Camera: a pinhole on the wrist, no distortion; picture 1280 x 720 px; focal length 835.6 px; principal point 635.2 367.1 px. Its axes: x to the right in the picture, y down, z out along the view. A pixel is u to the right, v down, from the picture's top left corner.
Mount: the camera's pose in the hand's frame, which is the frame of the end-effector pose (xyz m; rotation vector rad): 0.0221 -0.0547 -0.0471 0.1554 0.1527 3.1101
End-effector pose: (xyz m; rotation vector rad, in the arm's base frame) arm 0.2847 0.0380 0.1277 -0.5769 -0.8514 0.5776
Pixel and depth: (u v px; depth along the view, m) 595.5 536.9 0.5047
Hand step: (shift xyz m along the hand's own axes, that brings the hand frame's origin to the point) 0.0948 -0.1087 0.4605
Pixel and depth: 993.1 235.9 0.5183
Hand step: -0.1450 0.0827 0.4799
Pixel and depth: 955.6 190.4 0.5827
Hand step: -0.1392 0.1305 0.5397
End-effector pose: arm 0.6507 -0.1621 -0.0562 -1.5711 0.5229 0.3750
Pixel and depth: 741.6 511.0 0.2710
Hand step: 0.0142 -0.0740 0.2293
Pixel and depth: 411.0 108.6 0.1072
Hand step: 0.0621 -0.0122 0.0529
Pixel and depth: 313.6 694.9 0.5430
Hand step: 0.2806 -0.2202 0.4911
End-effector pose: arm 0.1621 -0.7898 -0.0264 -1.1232 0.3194 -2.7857
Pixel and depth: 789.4 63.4 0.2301
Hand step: 0.0046 0.0519 0.1767
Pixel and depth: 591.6 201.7 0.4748
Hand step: 0.0963 0.0839 0.4113
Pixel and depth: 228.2 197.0 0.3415
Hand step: 0.2232 0.0427 0.2678
